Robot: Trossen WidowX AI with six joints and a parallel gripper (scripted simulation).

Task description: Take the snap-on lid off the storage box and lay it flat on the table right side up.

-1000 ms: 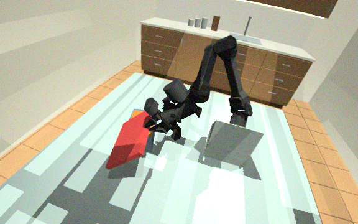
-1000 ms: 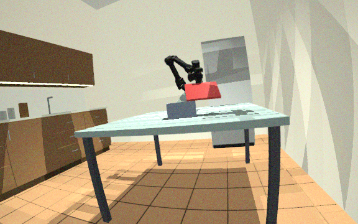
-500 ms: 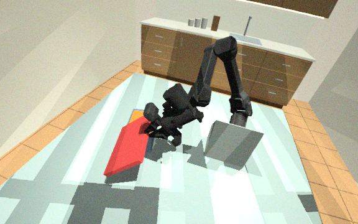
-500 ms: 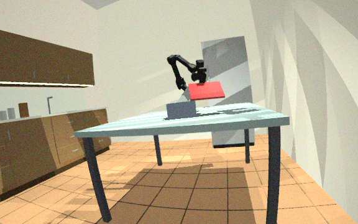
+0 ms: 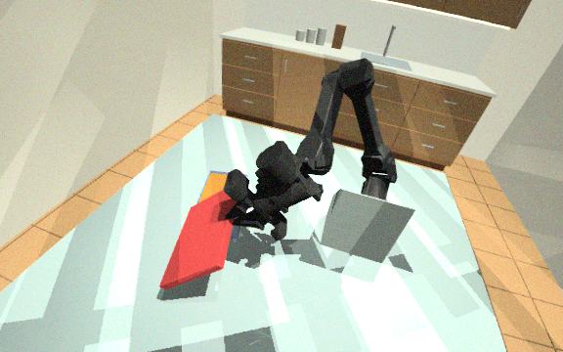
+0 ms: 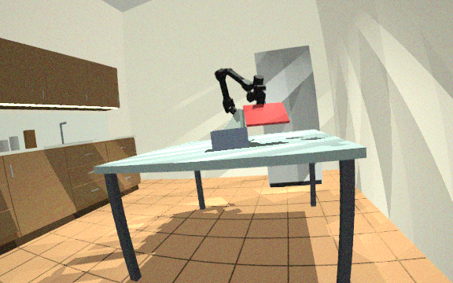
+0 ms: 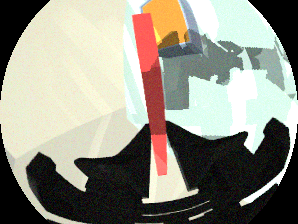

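Now: the lid 6 cm ahead of my gripper tip, 1 cm to the left of it and 5 cm below it. Also, from my gripper tip: storage box 11 cm ahead, 21 cm to the right, 17 cm below.
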